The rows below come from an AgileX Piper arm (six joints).
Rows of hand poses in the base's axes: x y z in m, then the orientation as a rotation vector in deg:
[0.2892, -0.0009, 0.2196, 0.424, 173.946, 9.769]
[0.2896, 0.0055, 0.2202, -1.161, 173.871, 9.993]
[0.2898, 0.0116, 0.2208, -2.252, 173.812, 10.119]
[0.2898, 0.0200, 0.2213, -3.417, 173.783, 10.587]
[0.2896, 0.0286, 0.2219, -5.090, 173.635, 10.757]
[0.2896, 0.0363, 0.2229, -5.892, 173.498, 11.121]
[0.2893, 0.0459, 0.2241, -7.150, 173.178, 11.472]
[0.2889, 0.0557, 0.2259, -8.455, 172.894, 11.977]
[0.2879, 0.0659, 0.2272, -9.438, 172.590, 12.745]
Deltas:
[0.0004, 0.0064, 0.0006, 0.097, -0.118, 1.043]
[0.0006, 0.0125, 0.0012, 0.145, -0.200, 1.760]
[0.0006, 0.0209, 0.0017, 0.415, -0.227, 2.540]
[0.0004, 0.0295, 0.0023, 0.476, -0.387, 3.638]
[0.0004, 0.0372, 0.0033, 0.693, -0.507, 4.174]
[0.0001, 0.0468, 0.0045, 0.894, -0.806, 5.004]
[-0.0003, 0.0566, 0.0063, 1.194, -1.048, 5.874]
[-0.0013, 0.0668, 0.0076, 1.680, -1.287, 6.543]

